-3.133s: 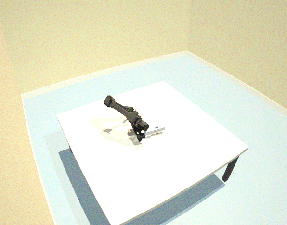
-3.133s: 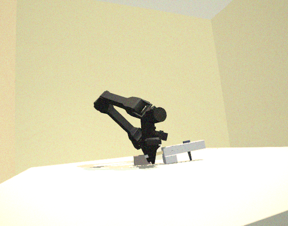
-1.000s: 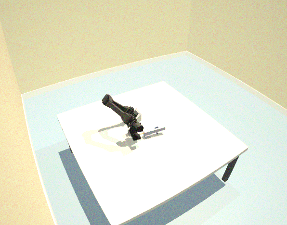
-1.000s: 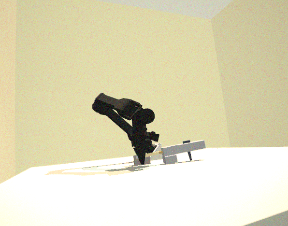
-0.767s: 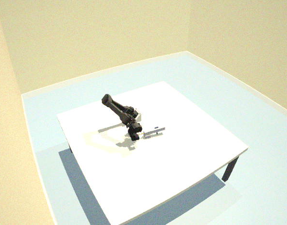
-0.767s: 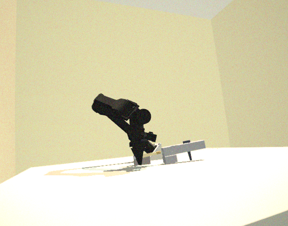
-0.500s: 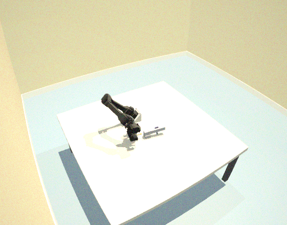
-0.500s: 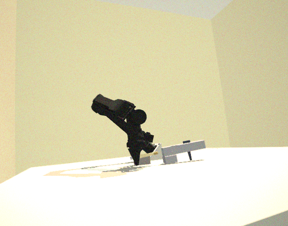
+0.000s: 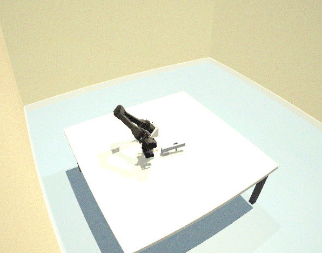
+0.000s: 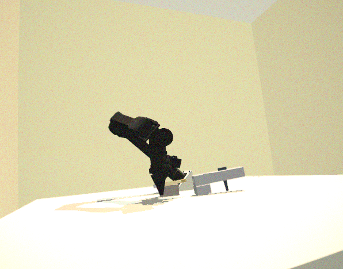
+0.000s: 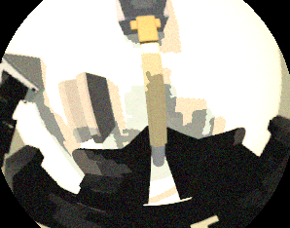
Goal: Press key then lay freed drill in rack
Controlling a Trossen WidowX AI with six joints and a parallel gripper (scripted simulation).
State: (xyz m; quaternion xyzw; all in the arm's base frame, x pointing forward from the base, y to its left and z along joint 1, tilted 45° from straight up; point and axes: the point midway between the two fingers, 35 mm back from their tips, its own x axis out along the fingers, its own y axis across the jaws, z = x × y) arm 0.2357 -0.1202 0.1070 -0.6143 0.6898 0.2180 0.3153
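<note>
The tan drill is 40 mm to the left of my gripper tip, 40 mm above it and 10 mm ahead of it. The rest, counted from my gripper tip: grey sleeve (200 mm to the left, 40 mm ahead, 40 mm above); then dark blue key (220 mm to the left, 40 mm ahead, 40 mm above).
</note>
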